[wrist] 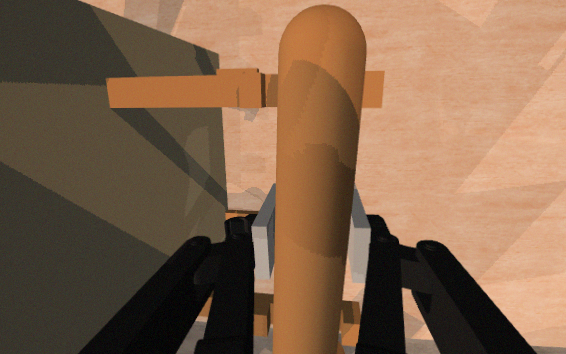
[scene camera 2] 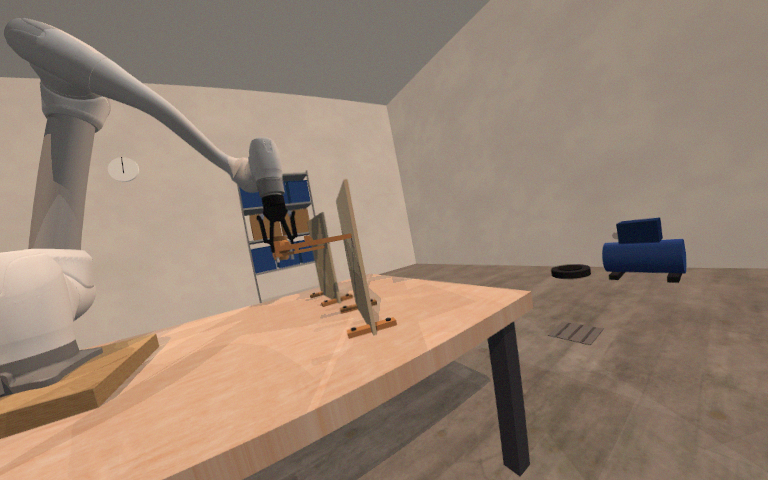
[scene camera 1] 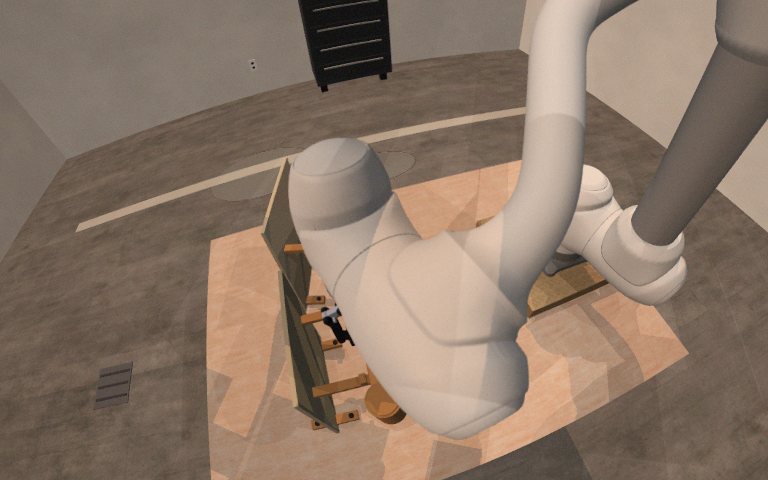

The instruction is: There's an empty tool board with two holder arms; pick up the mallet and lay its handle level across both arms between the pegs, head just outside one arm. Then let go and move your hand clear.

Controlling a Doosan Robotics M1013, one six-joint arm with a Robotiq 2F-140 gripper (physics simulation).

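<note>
The brown mallet (scene camera 1: 384, 403) (scene camera 2: 282, 247) (wrist: 318, 125) lies with its handle across both holder arms of the upright tool board (scene camera 1: 301, 353) (scene camera 2: 356, 271) (wrist: 55, 135). Its rounded handle end reaches past the far arm (scene camera 1: 310, 318) (wrist: 170, 91). The head is just outside the near arm (scene camera 1: 339, 386) (scene camera 2: 328, 241). In the wrist view a peg stands between handle and board; contact at the outer side is unclear. My gripper (scene camera 2: 284, 253) (wrist: 313, 202) is shut on the handle between the arms, one pad on each side. In scene camera 1 my arm hides most of the handle.
A second upright board (scene camera 1: 275, 220) (scene camera 2: 323, 254) with orange arms stands beyond the tool board. Both boards have feet on the wooden table (scene camera 1: 243, 294) (scene camera 2: 226, 384). A wooden base plate (scene camera 1: 566, 288) (scene camera 2: 101, 373) lies under the robot's base.
</note>
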